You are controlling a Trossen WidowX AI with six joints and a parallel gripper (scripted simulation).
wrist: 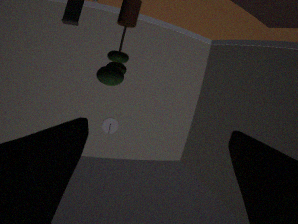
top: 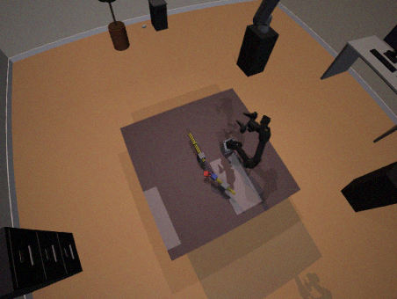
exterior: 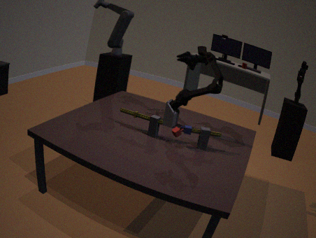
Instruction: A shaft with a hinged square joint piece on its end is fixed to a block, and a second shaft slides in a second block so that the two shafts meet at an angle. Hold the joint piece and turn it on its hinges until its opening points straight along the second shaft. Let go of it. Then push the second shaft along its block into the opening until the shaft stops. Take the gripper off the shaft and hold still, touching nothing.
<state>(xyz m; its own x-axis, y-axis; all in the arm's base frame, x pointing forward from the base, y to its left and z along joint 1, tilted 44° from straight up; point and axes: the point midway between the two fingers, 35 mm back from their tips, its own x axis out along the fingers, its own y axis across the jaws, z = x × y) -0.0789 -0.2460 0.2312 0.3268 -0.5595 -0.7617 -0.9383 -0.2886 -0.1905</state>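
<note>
My gripper tip is 39 cm above the red square joint piece, 34 cm short of it and 18 cm to the right of it.
</note>
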